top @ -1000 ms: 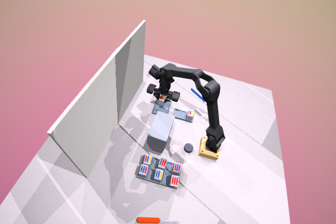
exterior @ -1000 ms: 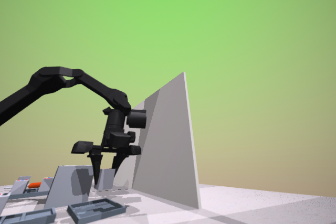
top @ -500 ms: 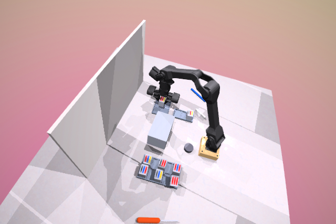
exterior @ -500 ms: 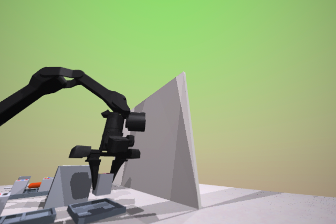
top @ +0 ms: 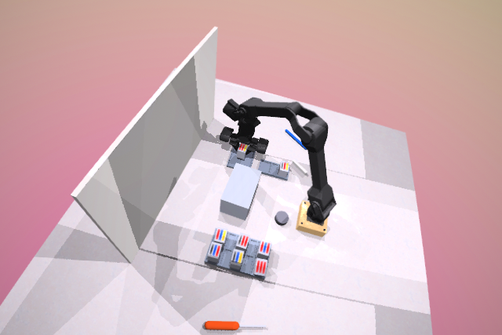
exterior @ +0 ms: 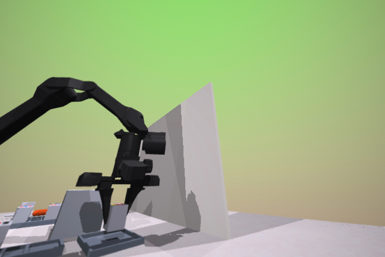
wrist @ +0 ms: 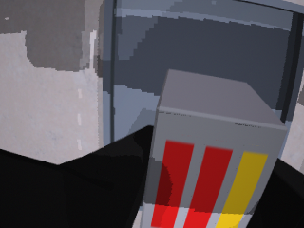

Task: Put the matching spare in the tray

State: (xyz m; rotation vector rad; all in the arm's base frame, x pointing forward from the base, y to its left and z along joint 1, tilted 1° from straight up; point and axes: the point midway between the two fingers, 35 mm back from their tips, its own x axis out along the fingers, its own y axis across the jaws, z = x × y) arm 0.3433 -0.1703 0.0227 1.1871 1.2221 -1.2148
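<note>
The grey spare block lies 2 cm above my gripper tip. Also, from my gripper tip: mounted unit (19 cm to the left, 5 cm behind, 2 cm above); then two-slot holder (15 cm behind, 3 cm below, 1 cm to the left); then tray (3 cm below).
</note>
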